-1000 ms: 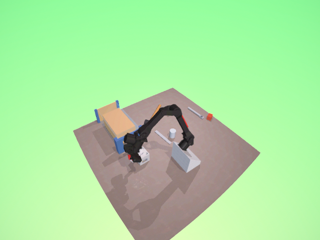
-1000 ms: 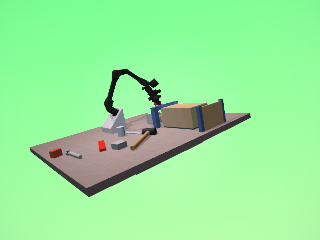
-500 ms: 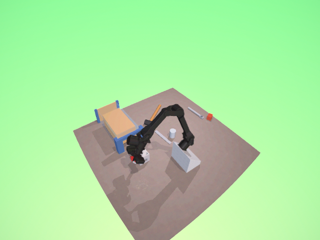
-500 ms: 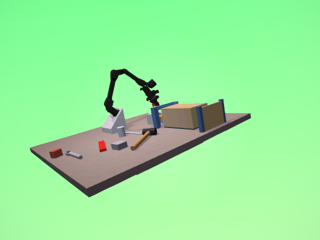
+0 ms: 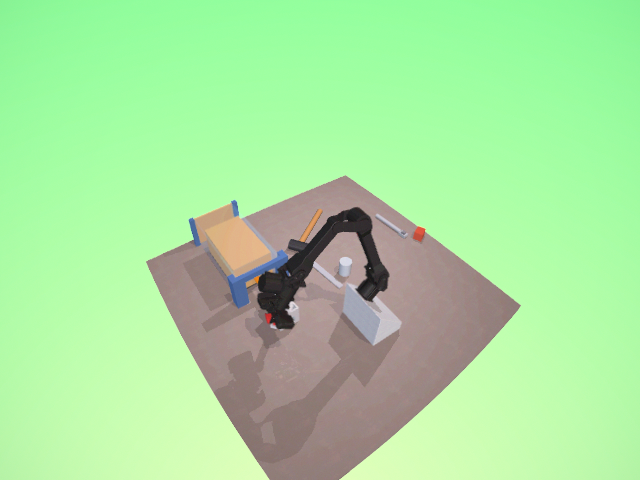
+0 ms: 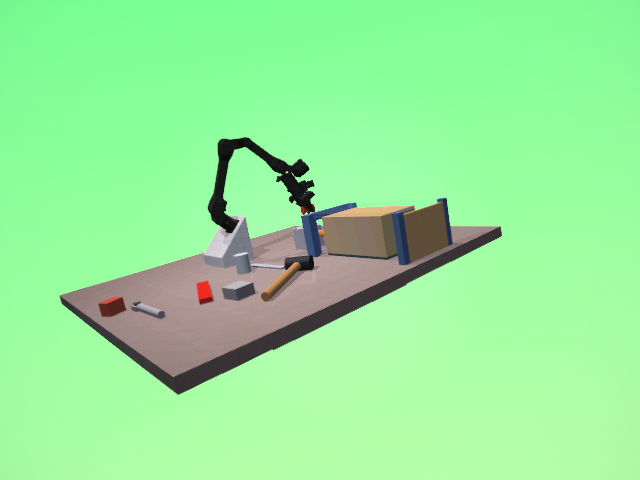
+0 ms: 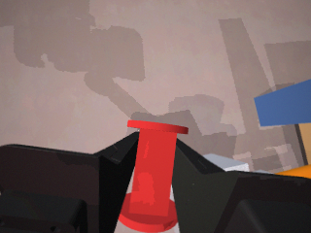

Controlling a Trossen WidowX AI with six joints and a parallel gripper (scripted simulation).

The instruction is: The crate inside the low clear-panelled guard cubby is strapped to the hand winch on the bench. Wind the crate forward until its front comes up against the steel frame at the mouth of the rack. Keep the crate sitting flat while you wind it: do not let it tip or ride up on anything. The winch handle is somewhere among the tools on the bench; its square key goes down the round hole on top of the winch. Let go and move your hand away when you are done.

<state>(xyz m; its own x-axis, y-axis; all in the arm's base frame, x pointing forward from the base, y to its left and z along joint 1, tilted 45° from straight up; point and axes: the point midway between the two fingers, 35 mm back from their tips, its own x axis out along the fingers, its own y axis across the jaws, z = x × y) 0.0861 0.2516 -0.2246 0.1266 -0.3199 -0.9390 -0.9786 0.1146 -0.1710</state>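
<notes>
The winch handle is 2 cm ahead of my gripper tip, 4 cm to the right of it and 3 cm below it. Round my gripper tip: flat steel bar 18 cm ahead, 36 cm to the right, 13 cm below; white winch 5 cm ahead, 10 cm to the right, 10 cm below; red grip 2 cm to the right.
</notes>
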